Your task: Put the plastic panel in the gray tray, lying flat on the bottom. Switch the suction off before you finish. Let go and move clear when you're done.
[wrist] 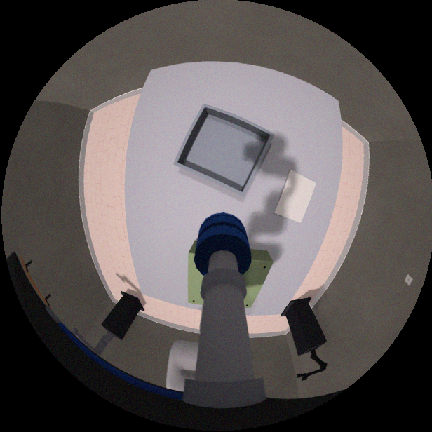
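Observation:
The plastic panel, a cream-white rectangle, lies flat on the pale table to the right of centre in the wrist view. The gray tray, square with low walls, stands turned at an angle at upper centre; its bottom shows bare, with a shadow at its right side. My gripper, a dark blue suction cup, is at the lower middle of the view, below the tray and to the left of the panel in the picture. No panel shows on the cup, so it is open; its contact face is hidden.
A green block with small dark holes at its corners shows partly behind the cup and the gray arm tube. The pale table overlies a wider pink tiled surface with a gray edge. Black box-shaped fixtures stand at lower left and lower right.

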